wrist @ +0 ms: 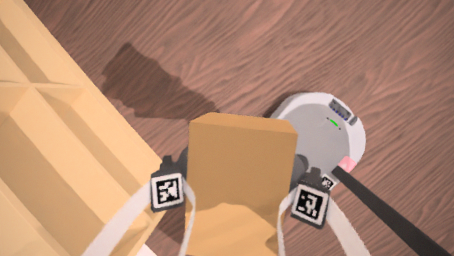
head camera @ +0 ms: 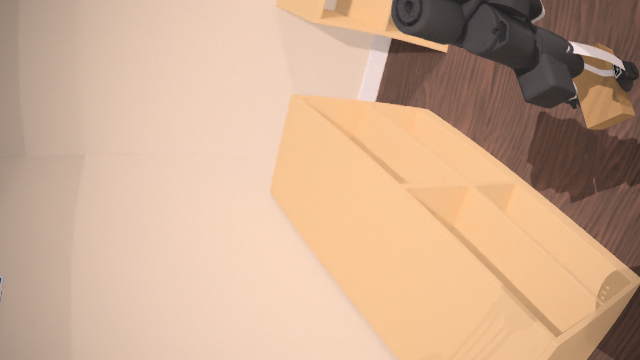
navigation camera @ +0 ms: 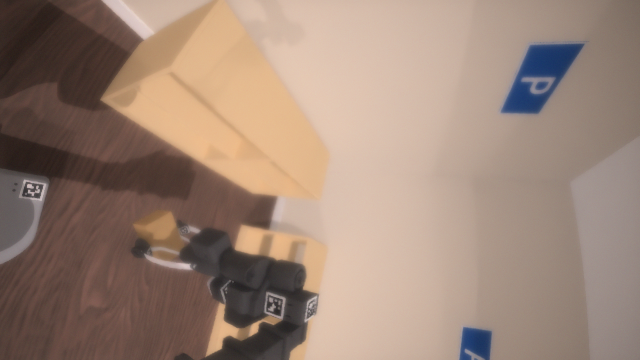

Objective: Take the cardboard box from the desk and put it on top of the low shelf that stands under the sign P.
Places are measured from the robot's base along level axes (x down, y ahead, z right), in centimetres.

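Pixels of known places: gripper, fingertip midpoint: (wrist: pixel 240 166) (head camera: pixel 607 89).
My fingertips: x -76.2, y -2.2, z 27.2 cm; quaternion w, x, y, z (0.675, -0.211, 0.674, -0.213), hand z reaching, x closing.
Ahead of a thing's pixels: the offset from my fingertips to its middle. Level surfaces: height alone.
The brown cardboard box {dx -2.9, dy +0.3, dz -0.2 cm} (head camera: pixel 605 110) (navigation camera: pixel 156 225) (wrist: pixel 240 150) is between the two fingers of my gripper (head camera: pixel 600 89) (navigation camera: pixel 162 238) (wrist: pixel 240 166), which is shut on it. Gripper and box hang above the floor, out in front of the open side of the low shelf (head camera: pixel 350 200) (navigation camera: pixel 280 120) (wrist: pixel 75 75). The shelf shows at the left in the wrist view. Its flat top bears no object in the head view. The blue sign P {dx -98.9, dy +74.4, dz +66.6 cm} (navigation camera: pixel 537 80) is on the wall above this shelf. The desk does not show in these views.
A second light wood shelf {dx +15.2 cm} (head camera: pixel 302 7) (navigation camera: pixel 316 250) stands beyond a gap, partly behind my wrist in the navigation view. Part of another blue sign (navigation camera: pixel 475 345) is on the wall. My round base (navigation camera: pixel 12 215) (wrist: pixel 320 137) is on the floor.
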